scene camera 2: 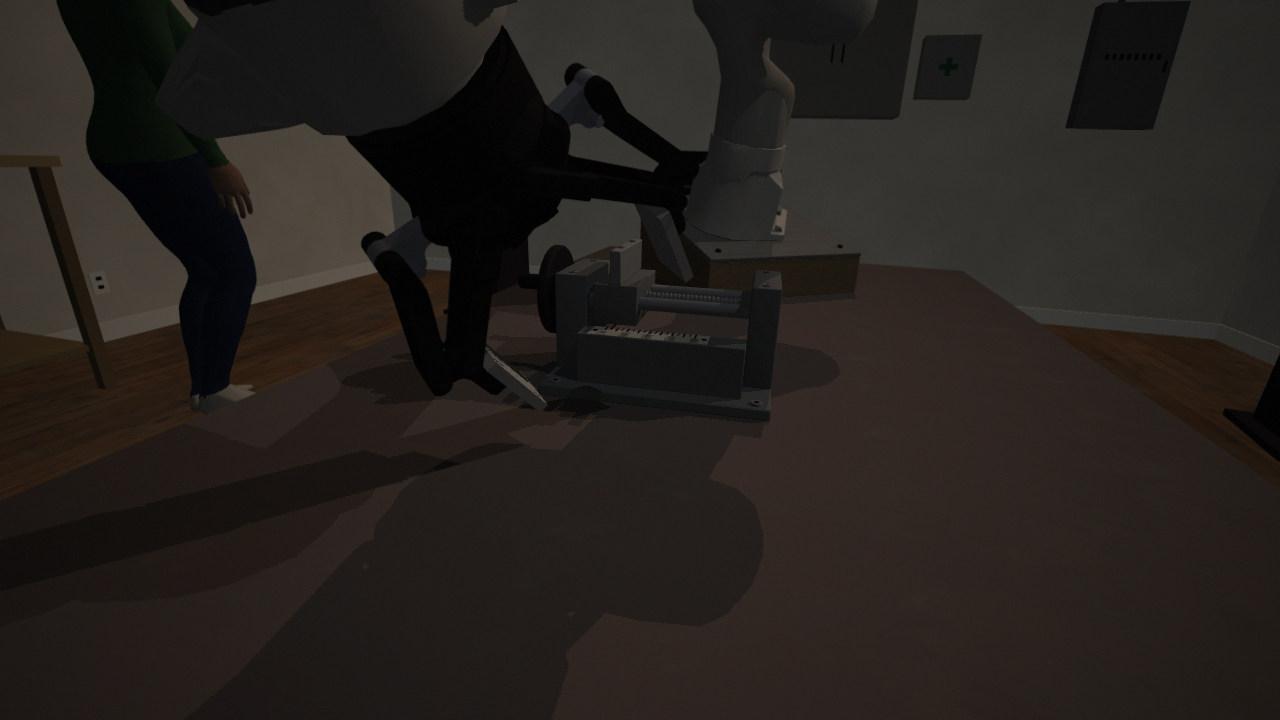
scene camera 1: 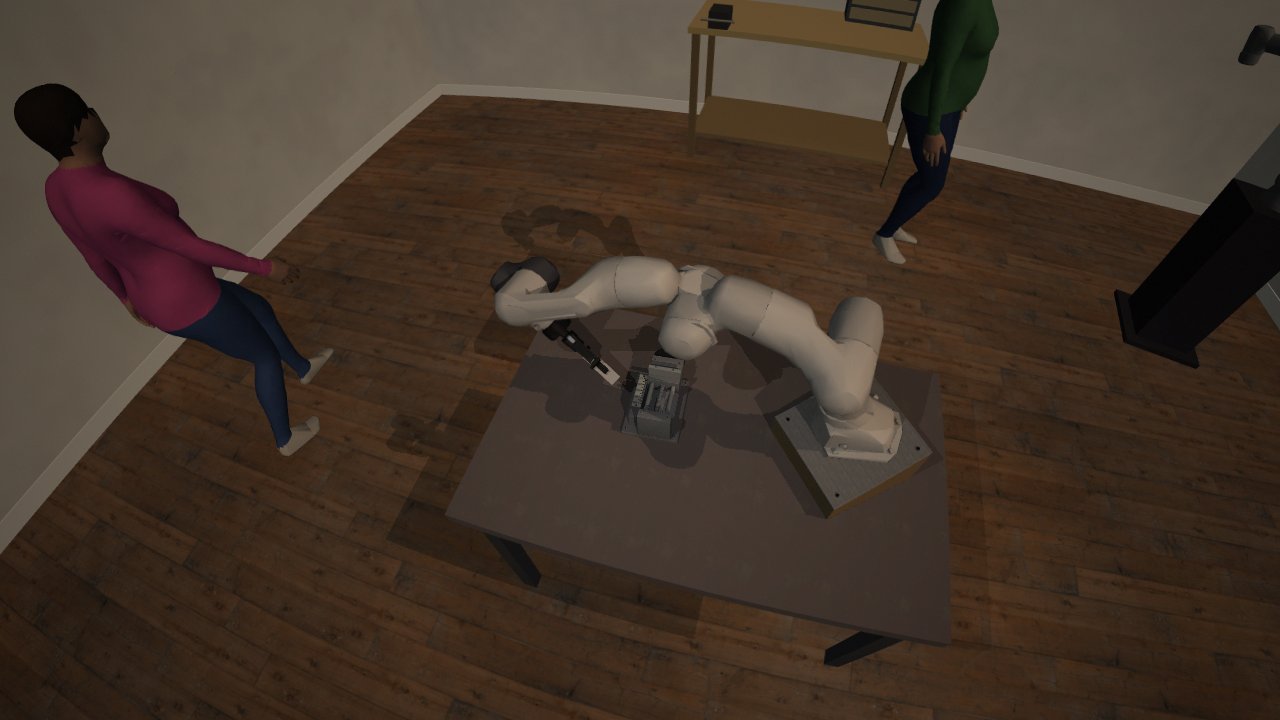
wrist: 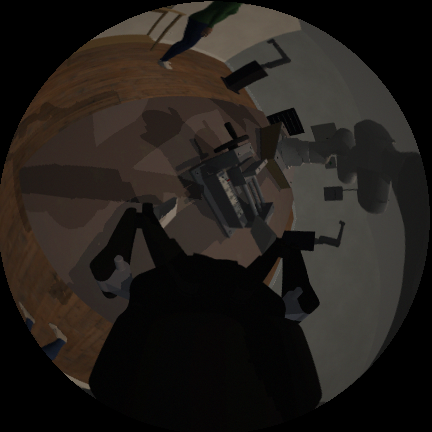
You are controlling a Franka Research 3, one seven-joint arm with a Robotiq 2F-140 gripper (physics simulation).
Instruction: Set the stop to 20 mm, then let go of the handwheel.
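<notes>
The grey screw fixture (scene camera 1: 657,422) (scene camera 2: 662,368) (wrist: 216,207) stands on the table. Its dark handwheel (scene camera 2: 556,300) (wrist: 223,147) is at one end, beside an end post; the arm largely hides it in scene camera 1. The stop block (scene camera 2: 615,304) (wrist: 237,175) sits on the screw near the handwheel end, with an upright plate on it. A pale scale (scene camera 2: 657,335) (wrist: 231,196) with a red mark lies below; its numbers are too small to read. My gripper (scene camera 2: 590,309) (wrist: 215,214) is open and empty. One pad is low near the base, the other higher beyond the screw; both are off the handwheel.
The arm's base plate (scene camera 1: 827,488) (scene camera 2: 778,275) stands on the table (scene camera 1: 572,501) (scene camera 2: 939,501). A person in pink (scene camera 1: 134,241) stands left of the table. A person in green (scene camera 1: 953,71) (scene camera 2: 134,89) stands by a wooden shelf table (scene camera 1: 805,31). A black cabinet (scene camera 1: 1199,268) stands at the right.
</notes>
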